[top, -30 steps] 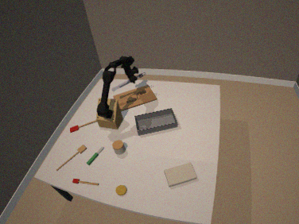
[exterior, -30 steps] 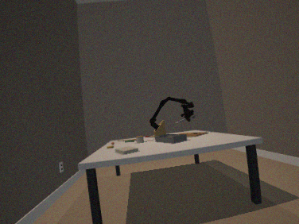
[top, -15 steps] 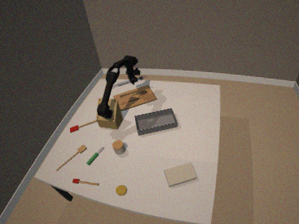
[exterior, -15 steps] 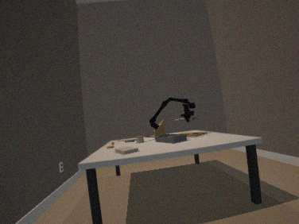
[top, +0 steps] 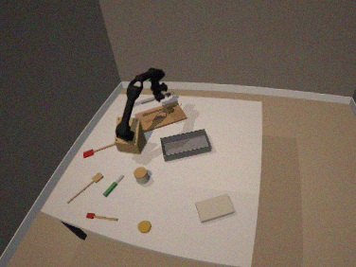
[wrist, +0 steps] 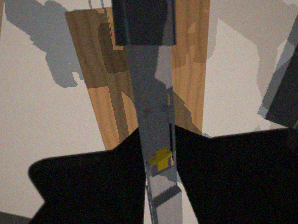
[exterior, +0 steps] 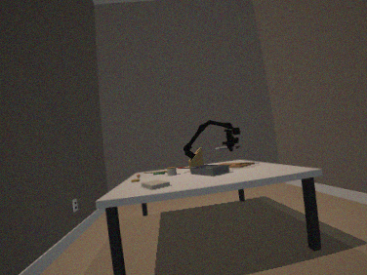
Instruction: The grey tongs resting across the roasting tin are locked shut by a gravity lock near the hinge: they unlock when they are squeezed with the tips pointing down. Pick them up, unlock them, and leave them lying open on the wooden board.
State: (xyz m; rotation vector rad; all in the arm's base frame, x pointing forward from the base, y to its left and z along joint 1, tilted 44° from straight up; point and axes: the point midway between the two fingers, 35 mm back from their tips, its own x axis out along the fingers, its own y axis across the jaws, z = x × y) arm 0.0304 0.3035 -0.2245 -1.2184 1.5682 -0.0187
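Right now my gripper tip is 2 cm past the wooden board, 2 cm to the left of it and 13 cm above it. Also, from my gripper tip: yellow lock piece (4 cm above); red-headed spatula (31 cm behind, 48 cm to the right, 13 cm below); grey roasting tin (30 cm ahead, 26 cm to the right, 11 cm below).
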